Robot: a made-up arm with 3 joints.
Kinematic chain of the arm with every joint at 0, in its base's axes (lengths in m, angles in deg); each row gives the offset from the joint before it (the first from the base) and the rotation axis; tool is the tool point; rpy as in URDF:
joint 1: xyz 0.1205 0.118 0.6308 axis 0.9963 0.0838 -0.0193
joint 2: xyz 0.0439 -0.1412 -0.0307 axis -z
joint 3: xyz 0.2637 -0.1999 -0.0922 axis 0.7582 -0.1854 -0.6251
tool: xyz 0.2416 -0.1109 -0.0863 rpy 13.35 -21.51 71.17
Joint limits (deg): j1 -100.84..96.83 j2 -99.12..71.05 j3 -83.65..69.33
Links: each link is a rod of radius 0.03 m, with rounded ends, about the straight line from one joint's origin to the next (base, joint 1, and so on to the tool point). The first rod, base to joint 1, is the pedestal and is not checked.
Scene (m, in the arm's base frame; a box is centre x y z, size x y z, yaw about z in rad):
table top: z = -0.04
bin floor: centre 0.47 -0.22 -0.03 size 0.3 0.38 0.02 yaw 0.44
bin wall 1: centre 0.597 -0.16 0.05 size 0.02 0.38 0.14 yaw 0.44
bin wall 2: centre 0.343 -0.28 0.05 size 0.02 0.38 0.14 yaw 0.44
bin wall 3: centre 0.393 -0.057 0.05 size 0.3 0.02 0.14 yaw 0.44
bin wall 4: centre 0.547 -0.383 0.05 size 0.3 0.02 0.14 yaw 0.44
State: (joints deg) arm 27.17 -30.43 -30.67
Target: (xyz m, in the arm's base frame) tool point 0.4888 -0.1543 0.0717
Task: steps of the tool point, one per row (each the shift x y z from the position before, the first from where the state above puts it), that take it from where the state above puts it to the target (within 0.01 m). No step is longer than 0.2 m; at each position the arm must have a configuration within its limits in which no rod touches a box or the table.
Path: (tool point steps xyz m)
1: -0.0063 -0.0903 -0.0315
2: -0.0196 -0.0915 -0.0231
3: -0.0325 -0.0902 -0.0142
4: -0.0452 -0.0867 -0.0054
5: -0.0657 0.0174 -0.1200
6: -0.0812 0.0647 -0.1176

